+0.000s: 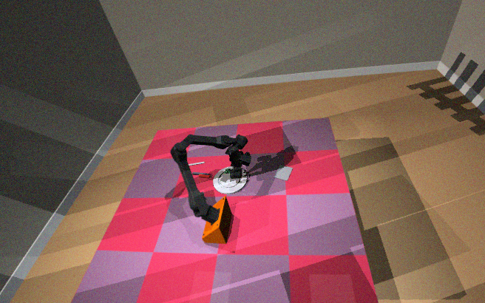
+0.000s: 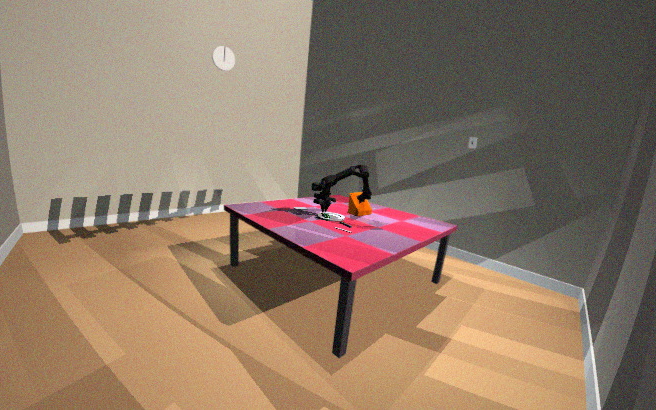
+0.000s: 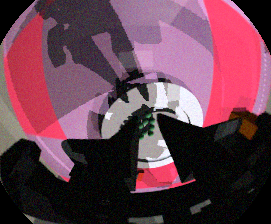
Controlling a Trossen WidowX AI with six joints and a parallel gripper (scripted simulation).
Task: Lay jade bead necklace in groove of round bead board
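The round white bead board lies 20 mm behind my gripper tip, 60 mm to the left of it and 20 mm below it. From my gripper tip the other things lie so: red-handled tool: 30 mm ahead, 230 mm to the left, 20 mm below; flat grey pad: 20 mm ahead, 250 mm to the right, 30 mm below; thin white rod: 130 mm ahead, 300 mm to the left, 30 mm below.
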